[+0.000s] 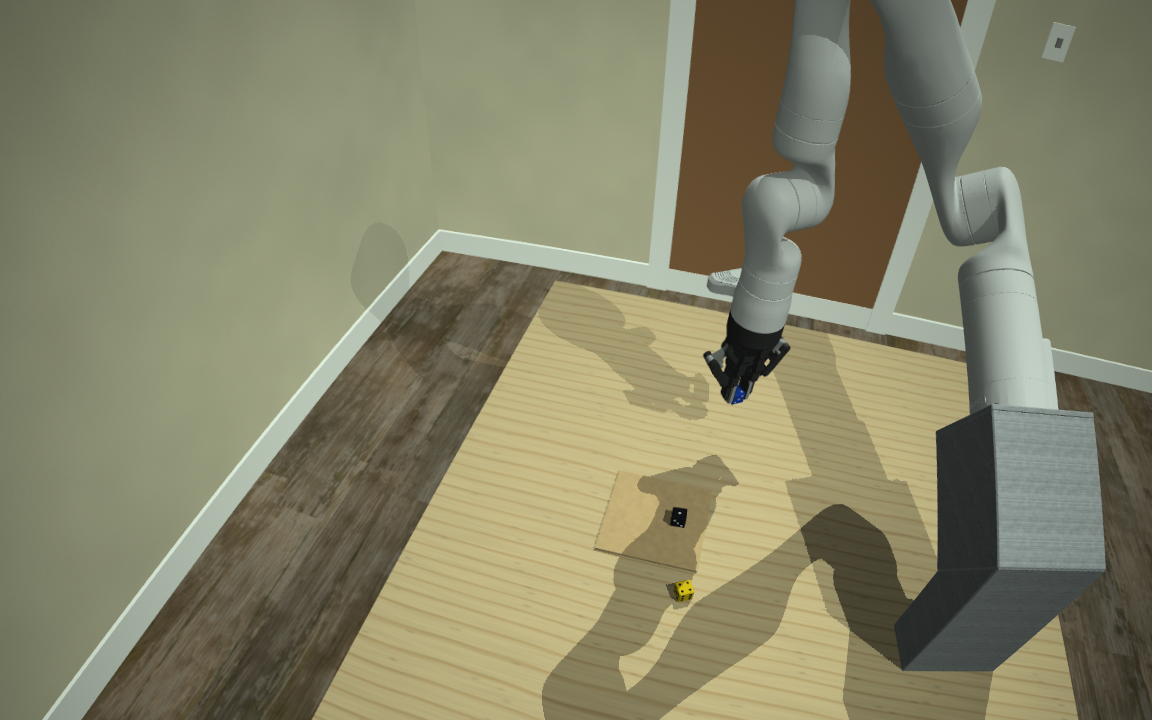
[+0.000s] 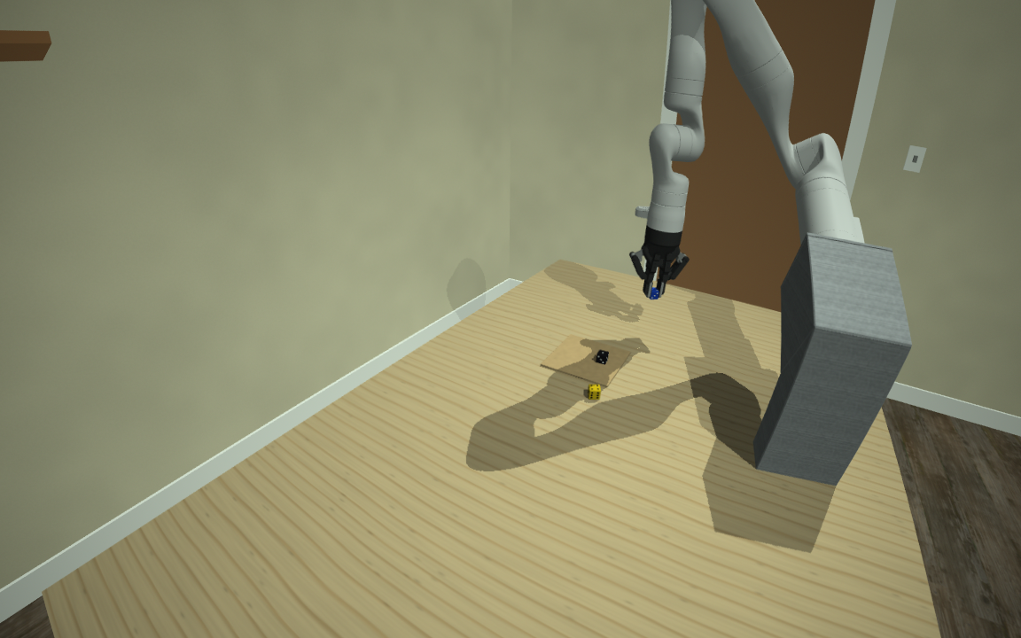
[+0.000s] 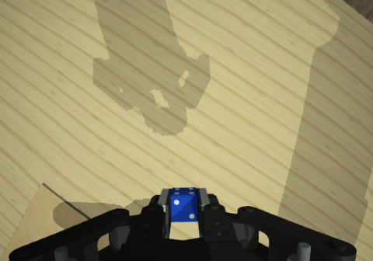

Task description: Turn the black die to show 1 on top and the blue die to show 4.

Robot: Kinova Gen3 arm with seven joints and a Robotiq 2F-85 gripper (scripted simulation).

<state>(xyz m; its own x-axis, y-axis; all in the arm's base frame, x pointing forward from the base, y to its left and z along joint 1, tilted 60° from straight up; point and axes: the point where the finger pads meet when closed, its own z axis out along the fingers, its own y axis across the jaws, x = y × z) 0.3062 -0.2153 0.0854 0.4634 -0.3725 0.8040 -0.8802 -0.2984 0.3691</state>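
Right now the blue die is 10 mm below my hand. Also, from my hand: yellow die 280 mm to the left, 100 mm below, 50 mm ahead; black die 170 mm to the left, 100 mm below, 60 mm ahead; tan mat 170 mm to the left, 110 mm below, 90 mm ahead.
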